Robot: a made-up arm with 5 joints. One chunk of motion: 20 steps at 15 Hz.
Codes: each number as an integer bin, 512 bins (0 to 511) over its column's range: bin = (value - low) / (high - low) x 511, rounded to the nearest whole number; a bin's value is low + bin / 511 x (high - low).
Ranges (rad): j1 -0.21..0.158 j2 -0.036..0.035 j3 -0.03..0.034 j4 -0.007..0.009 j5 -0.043..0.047
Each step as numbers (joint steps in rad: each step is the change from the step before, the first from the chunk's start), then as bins.
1 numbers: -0.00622 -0.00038 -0.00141 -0.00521 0.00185
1 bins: 283 256 228 57 255
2 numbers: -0.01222 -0.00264 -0.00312 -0.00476 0.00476
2 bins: 275 240 215 72 271
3 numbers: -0.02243 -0.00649 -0.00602 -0.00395 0.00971
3 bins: 260 212 191 97 299
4 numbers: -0.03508 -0.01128 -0.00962 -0.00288 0.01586
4 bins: 243 178 163 132 334
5 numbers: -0.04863 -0.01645 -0.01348 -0.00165 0.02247
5 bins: 224 141 132 171 372
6 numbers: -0.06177 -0.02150 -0.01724 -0.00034 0.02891
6 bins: 206 104 102 213 408
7 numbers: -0.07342 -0.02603 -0.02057 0.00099 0.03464
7 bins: 190 72 75 255 441
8 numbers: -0.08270 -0.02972 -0.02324 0.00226 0.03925
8 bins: 177 45 54 296 467
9 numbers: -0.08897 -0.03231 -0.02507 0.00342 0.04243
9 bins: 168 27 39 333 485
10 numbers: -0.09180 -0.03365 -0.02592 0.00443 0.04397
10 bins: 164 17 33 365 494
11 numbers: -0.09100 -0.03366 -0.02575 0.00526 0.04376
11 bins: 165 17 34 392 493
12 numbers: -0.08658 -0.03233 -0.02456 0.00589 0.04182
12 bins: 171 26 43 412 482
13 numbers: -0.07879 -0.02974 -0.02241 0.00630 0.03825
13 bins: 182 45 61 425 461
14 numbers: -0.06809 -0.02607 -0.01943 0.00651 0.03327
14 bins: 197 71 84 431 433
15 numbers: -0.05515 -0.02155 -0.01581 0.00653 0.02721
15 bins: 215 104 113 432 399
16 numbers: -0.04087 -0.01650 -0.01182 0.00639 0.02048
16 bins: 235 140 145 428 360
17 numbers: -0.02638 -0.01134 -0.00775 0.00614 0.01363
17 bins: 255 177 178 420 322
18 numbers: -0.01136 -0.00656 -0.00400 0.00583 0.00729
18 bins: 276 212 208 410 286
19 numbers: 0.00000 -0.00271 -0.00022 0.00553 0.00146
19 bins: 292 240 238 400 252
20 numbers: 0.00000 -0.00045 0.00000 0.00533 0.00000
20 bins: 292 256 240 394 244
